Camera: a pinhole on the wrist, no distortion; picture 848 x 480 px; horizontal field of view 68.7 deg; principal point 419.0 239.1 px. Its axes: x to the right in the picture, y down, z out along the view. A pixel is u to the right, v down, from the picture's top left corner.
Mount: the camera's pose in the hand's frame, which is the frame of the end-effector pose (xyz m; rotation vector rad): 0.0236 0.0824 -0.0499 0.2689 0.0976 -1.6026
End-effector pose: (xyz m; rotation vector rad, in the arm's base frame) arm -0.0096 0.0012 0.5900 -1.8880 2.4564 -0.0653
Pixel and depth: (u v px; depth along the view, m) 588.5 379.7 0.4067
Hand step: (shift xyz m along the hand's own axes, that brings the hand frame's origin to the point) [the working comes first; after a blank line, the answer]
In the camera's frame: 0.1111 0.0922 0.4067

0.0664 -0.1230 0.3272
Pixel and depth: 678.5 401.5 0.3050
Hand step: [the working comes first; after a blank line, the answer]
In the camera's frame: 0.1276 0.0798 0.3050

0.0651 -0.1152 0.2238
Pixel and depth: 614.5 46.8 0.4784
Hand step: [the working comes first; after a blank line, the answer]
In the camera's frame: 0.1508 -0.1483 0.4784

-0.1816 -0.1650 0.3627
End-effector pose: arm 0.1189 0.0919 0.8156 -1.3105 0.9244 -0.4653
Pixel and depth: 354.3 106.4 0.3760
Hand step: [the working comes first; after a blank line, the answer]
In the camera's frame: -0.0392 -0.0804 0.3760

-0.0973 0.0394 0.3147
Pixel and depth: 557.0 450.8 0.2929
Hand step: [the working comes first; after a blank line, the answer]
In the camera's frame: 0.0652 0.0999 0.2929

0.0882 -0.0529 0.2286
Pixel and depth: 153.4 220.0 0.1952
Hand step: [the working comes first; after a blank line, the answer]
In the camera's frame: -0.0836 -0.0060 0.1952

-0.0019 0.1196 0.1577
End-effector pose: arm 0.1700 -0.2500 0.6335 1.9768 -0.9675 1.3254
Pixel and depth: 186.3 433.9 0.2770
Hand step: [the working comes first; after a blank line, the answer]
In the camera's frame: -0.1039 0.0870 0.2770

0.0819 0.1158 0.2511
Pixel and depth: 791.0 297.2 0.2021
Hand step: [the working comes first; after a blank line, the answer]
In the camera's frame: 0.1212 0.0189 0.2021

0.0163 -0.0824 0.1195
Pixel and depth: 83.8 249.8 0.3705
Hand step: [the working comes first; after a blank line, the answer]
In the camera's frame: -0.2002 0.0064 0.3705

-0.0059 0.1925 0.3556
